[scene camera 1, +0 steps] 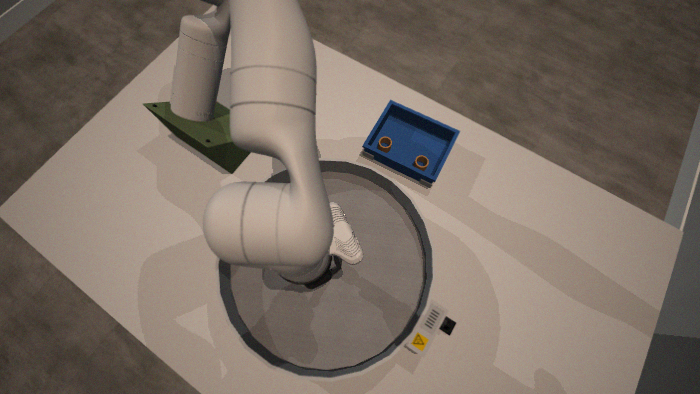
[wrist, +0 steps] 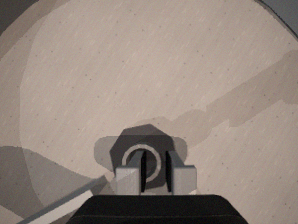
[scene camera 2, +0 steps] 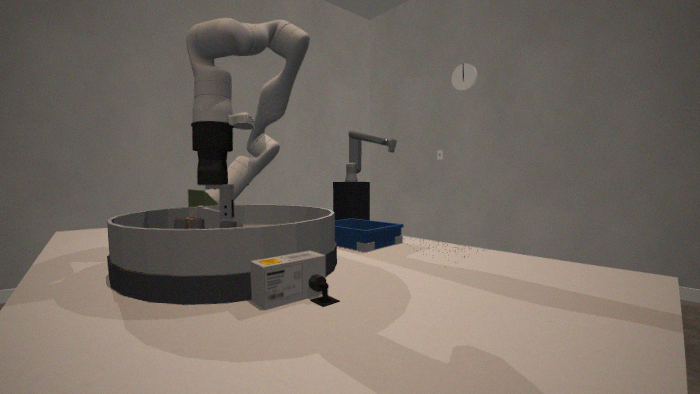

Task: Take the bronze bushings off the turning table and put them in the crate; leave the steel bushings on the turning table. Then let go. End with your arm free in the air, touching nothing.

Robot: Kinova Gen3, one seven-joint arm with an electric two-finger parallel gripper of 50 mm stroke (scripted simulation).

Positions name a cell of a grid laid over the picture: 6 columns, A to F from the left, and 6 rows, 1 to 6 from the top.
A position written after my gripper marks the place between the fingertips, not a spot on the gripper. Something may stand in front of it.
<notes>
I see my gripper (scene camera 2: B4) and a blue crate (scene camera 1: D3).
My gripper is seen too in the wrist view (wrist: D5).
</notes>
